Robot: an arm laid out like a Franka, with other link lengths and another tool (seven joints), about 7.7 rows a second.
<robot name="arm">
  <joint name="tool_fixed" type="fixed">
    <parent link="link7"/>
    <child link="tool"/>
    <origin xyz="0.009 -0.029 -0.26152" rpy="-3.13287 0 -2.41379"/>
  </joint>
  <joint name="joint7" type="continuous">
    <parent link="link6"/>
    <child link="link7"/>
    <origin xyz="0.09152 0 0" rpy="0 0 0"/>
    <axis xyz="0 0 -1"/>
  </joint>
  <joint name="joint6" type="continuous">
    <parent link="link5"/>
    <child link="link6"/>
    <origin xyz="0 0 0" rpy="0 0 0"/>
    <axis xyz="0 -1 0"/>
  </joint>
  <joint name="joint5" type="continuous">
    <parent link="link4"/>
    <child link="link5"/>
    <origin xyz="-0.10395 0 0.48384" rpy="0 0 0"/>
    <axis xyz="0 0 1"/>
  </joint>
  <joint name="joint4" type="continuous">
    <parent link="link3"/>
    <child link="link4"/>
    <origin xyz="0.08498 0 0" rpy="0 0 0"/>
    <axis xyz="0 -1 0"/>
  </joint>
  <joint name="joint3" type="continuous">
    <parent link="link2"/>
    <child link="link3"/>
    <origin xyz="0 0 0.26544" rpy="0 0 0"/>
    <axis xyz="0 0 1"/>
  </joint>
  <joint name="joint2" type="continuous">
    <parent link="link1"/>
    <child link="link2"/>
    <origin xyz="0 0 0" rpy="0 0 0"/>
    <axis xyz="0 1 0"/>
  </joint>
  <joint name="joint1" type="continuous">
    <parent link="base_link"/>
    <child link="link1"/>
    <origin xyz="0 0 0.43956" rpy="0 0 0"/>
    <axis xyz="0 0 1"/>
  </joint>
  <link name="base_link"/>
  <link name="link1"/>
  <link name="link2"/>
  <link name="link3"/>
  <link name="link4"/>
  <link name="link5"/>
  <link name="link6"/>
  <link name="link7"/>
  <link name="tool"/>
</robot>
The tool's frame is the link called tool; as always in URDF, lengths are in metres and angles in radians. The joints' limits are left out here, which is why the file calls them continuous.
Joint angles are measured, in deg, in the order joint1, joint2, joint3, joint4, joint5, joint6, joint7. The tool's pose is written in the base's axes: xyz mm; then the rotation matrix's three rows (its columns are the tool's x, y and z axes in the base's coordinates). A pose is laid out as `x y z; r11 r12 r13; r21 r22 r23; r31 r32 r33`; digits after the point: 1 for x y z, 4 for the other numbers.
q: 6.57, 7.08, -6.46, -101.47, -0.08, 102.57, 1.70
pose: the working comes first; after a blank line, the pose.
Where each joint sits with the arm in this pose, in the base's axes (m; each line is computed from the numbers above, not from the rounded line before):
joint1: 0.0000 0.0000 0.4396
joint2: 0.0000 0.0000 0.4396
joint3: 0.0325 0.0037 0.7030
joint4: 0.1168 0.0038 0.6926
joint5: 0.6087 0.0044 0.6376
joint6: 0.6087 0.0044 0.6376
joint7: 0.6997 0.0046 0.6281
the tool: 0.6808 -0.0287 0.3676

680.8 -28.7 367.6; -0.7599 -0.6427 -0.0978; -0.6440 0.7647 -0.0221; 0.0890 0.0462 -0.9950
